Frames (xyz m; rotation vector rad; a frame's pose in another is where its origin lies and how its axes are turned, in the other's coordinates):
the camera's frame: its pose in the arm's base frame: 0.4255 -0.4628 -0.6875 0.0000 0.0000 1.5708
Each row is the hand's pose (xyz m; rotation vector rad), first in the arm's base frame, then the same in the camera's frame.
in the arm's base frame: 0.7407 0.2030 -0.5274 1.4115 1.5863 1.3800
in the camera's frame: 0.6658 -0.3152 0.1601 1.8668 0.1088 0.3636
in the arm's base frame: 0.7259 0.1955 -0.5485 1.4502 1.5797 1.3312
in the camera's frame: 0.6583 -0.3004 0.1390 1.8980 0.0811 0.3295
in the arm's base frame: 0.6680 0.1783 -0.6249 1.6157 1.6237 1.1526
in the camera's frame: 0.6411 -0.2425 0.0626 2.0655 0.0051 0.2494
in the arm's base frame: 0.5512 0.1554 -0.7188 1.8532 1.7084 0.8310
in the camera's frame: 0.6182 -0.1257 -0.0313 2.3453 -0.0954 0.1125
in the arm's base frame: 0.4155 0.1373 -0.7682 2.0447 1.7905 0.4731
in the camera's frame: 0.6001 0.0100 -0.0807 2.6227 -0.1738 -0.0421
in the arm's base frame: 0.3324 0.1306 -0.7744 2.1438 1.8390 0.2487
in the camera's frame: 0.5934 0.0931 -0.0869 2.7904 -0.2136 -0.1323
